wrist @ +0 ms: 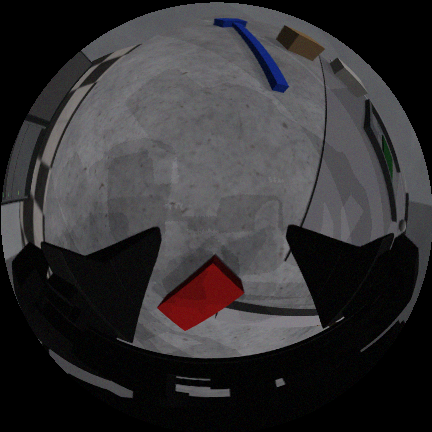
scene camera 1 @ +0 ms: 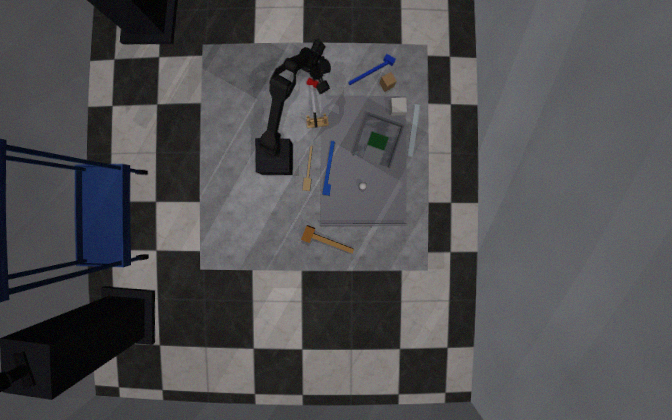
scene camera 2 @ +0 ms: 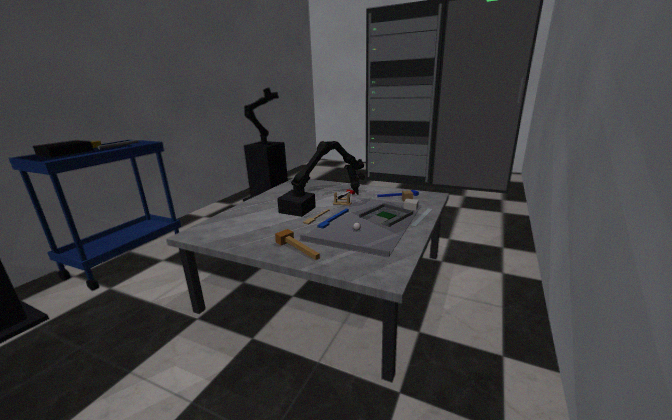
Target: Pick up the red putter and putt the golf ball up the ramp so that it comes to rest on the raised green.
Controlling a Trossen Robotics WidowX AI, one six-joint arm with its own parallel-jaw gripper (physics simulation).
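Places are measured from the arm's base along level axes (x back, y left, z down), in centimetres.
Pixels of known places: gripper, fingertip midpoint: (wrist: 225,232) (scene camera 1: 322,83) (scene camera 2: 357,192); arm's base at its link origin: (scene camera 1: 273,150) (scene camera 2: 298,194).
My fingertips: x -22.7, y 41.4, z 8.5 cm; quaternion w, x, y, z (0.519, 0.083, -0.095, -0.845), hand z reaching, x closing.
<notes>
For each thing: its middle in the pictures, then the offset to it from my fingertips. "*": a spot on its surface instead. Level surfaces: height alone.
- red putter's head at the middle of its body: (wrist: 198,296) (scene camera 1: 312,83) (scene camera 2: 350,191) dx +5.3, dy -0.4, dz -0.3 cm
- white golf ball at the middle of its body: (wrist: 402,225) (scene camera 2: 357,226) (scene camera 1: 362,185) dx -25.3, dy -56.4, dz -1.1 cm
- grey ramp board at its surface level: dz +1.1 cm
- blue mallet at the middle of its body: (wrist: 243,35) (scene camera 1: 371,69) (scene camera 2: 397,194) dx -27.1, dy +9.4, dz +0.4 cm
- brown block at the middle of its body: (scene camera 1: 387,82) (scene camera 2: 407,196) dx -36.4, dy +1.8, dz -1.6 cm
- white block at the middle of its body: (scene camera 1: 397,106) (scene camera 2: 411,204) dx -42.7, dy -11.6, dz -1.1 cm
- blue bar-like club at the middle of its body: (scene camera 1: 330,168) (scene camera 2: 335,217) dx -7.0, dy -47.5, dz +0.4 cm
- wooden paddle at a spot on its surface: (scene camera 1: 307,184) * dx +5.3, dy -57.1, dz +0.4 cm
- orange-brown mallet at the middle of its body: (scene camera 2: 298,245) (scene camera 1: 328,241) dx -8.1, dy -88.1, dz -0.6 cm
- pale strip at the middle of its body: (scene camera 2: 422,216) (scene camera 1: 413,130) dx -52.9, dy -23.3, dz +1.2 cm
The red putter's head (scene camera 1: 312,82) (scene camera 2: 350,192) (wrist: 200,297) is a red block on a pale shaft. Its dark grip end rests at a small wooden stand (scene camera 1: 324,121) (scene camera 2: 342,203). My gripper (scene camera 1: 319,81) (scene camera 2: 355,191) (wrist: 225,232) is open and empty, close to the head; in the wrist view the head appears low between the spread fingers. The white golf ball (scene camera 1: 362,186) (scene camera 2: 356,226) (wrist: 402,225) sits on the grey ramp board (scene camera 1: 350,207) (scene camera 2: 350,240) (wrist: 345,125). The green (scene camera 1: 378,140) (scene camera 2: 386,215) (wrist: 387,156) lies inside low dark walls.
A blue mallet (scene camera 1: 370,71) (scene camera 2: 390,195) (wrist: 262,57), brown block (scene camera 1: 388,81) (wrist: 300,44) and white block (scene camera 1: 398,106) (wrist: 348,77) lie beyond. A blue bar-like club (scene camera 1: 329,167), wooden paddle (scene camera 1: 307,184), orange-brown mallet (scene camera 1: 330,242) (scene camera 2: 303,246) and pale strip (scene camera 1: 414,130) lie around the ramp.
</notes>
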